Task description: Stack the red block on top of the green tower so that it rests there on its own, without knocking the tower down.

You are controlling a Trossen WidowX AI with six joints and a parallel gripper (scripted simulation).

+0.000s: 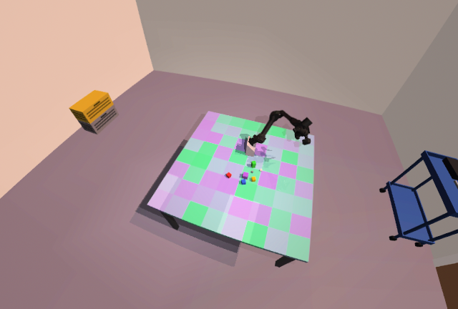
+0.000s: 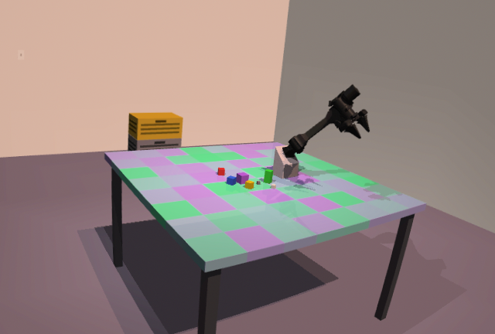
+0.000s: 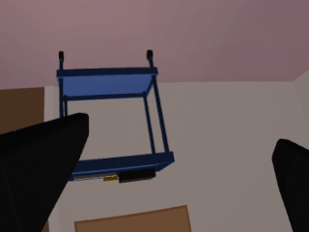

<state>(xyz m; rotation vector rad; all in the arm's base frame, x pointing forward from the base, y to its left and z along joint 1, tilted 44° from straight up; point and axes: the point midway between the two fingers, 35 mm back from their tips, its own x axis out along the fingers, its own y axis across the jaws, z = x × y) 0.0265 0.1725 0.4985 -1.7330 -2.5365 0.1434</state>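
The red block lies 610 mm to the right of my gripper tip, 350 mm ahead of it and 330 mm below it. From my gripper tip the other things lie so: purple block 470 mm to the right, 320 mm below, 310 mm ahead; then blue block 470 mm to the right, 380 mm ahead, 330 mm below.
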